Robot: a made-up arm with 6 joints. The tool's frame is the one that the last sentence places. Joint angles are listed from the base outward.
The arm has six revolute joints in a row. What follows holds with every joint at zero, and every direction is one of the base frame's. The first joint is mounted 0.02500 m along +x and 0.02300 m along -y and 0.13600 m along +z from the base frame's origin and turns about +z. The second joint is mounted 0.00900 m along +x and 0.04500 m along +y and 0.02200 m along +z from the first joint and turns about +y. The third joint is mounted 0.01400 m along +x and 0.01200 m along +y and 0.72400 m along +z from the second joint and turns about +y. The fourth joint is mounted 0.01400 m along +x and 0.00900 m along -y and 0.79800 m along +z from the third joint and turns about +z. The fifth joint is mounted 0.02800 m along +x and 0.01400 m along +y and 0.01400 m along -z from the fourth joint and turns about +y. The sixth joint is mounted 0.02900 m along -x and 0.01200 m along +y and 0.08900 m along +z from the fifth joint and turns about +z. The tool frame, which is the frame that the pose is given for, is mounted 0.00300 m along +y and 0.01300 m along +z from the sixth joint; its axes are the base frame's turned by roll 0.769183, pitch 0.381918 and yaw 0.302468 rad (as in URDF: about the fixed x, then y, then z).
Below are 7 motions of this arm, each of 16 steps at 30 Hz.
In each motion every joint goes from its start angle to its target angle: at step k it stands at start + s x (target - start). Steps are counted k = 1, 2, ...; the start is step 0. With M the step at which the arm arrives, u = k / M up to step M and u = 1 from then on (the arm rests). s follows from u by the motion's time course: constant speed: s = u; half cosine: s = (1 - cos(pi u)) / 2; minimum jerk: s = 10 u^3 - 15 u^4 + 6 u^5.
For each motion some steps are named. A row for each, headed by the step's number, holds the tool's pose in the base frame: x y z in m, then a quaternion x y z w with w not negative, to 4 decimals.
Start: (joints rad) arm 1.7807 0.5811 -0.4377 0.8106 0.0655 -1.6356
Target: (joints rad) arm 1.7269 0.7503 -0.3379 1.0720 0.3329 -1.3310
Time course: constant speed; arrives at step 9
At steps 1, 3, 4, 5, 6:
1: -0.1660 0.5348 1.6219 0.0694 0.3717 0.4696 0.7978
3: -0.1781 0.6110 1.5951 -0.0006 0.3845 0.4982 0.7772
4: -0.1834 0.6485 1.5800 -0.0353 0.3914 0.5111 0.7644
5: -0.1883 0.6856 1.5639 -0.0696 0.3987 0.5231 0.7501
6: -0.1927 0.7221 1.5467 -0.1034 0.4063 0.5341 0.7341

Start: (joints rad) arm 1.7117 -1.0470 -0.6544 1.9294 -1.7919 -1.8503
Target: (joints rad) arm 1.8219 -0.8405 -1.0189 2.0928 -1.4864 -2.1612
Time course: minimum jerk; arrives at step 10
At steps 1, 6, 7, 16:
1: 0.2371 -1.3484 0.4500 -0.2986 -0.3725 -0.8221 0.3103
6: 0.3304 -1.2799 0.4617 -0.3023 -0.3451 -0.8644 0.2059
7: 0.3493 -1.2612 0.4626 -0.3074 -0.3356 -0.8714 0.1833
16: 0.3681 -1.2402 0.4628 -0.3146 -0.3245 -0.8775 0.1603

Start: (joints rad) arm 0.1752 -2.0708 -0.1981 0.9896 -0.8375 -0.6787
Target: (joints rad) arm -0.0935 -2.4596 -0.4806 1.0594 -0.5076 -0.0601
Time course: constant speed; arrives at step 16
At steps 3, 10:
3: -1.1111 -0.1552 -0.8672 -0.1468 -0.7324 0.6121 0.2597
10: -0.8458 -0.0137 -1.1025 -0.3987 -0.7382 0.4811 0.2542

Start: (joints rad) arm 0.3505 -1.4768 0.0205 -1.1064 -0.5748 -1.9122
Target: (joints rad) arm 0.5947 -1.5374 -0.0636 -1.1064 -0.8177 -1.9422
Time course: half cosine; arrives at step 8
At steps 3, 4, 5, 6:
3: -1.4388 -0.5685 0.2975 -0.8328 0.3511 0.3640 0.2254
4: -1.4116 -0.6332 0.2642 -0.8392 0.3386 0.3499 0.2423
5: -1.3806 -0.6963 0.2311 -0.8444 0.3255 0.3367 0.2600
6: -1.3516 -0.7483 0.2033 -0.8479 0.3140 0.3264 0.2757

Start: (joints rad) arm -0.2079 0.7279 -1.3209 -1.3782 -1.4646 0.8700
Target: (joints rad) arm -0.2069 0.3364 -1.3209 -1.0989 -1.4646 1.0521
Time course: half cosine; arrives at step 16
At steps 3, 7, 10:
3: 0.1064 0.0916 1.3385 -0.2643 -0.3759 -0.3167 0.8298
7: -0.0426 0.1236 1.3301 -0.2784 -0.4188 -0.2806 0.8175
10: -0.1756 0.1515 1.3056 -0.2967 -0.4561 -0.2494 0.8011

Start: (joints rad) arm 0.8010 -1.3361 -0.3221 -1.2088 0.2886 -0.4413
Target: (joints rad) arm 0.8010 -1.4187 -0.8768 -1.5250 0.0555 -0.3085
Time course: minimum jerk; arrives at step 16
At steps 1, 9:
1: -1.0979 -1.1388 0.3123 0.8909 -0.0932 0.0711 0.4387
9: -1.0528 -1.0805 -0.0665 0.9457 -0.1923 0.1180 0.2340

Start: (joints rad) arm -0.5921 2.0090 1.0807 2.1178 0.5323 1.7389
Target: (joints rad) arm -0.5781 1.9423 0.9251 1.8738 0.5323 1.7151
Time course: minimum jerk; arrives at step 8
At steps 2, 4, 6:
2: 0.7022 -0.3801 -1.0404 -0.5526 0.5677 -0.4949 0.3570
4: 0.7752 -0.4179 -1.0114 -0.5765 0.5081 -0.5110 0.3851
6: 0.8466 -0.4541 -0.9760 -0.5995 0.4454 -0.5254 0.4078

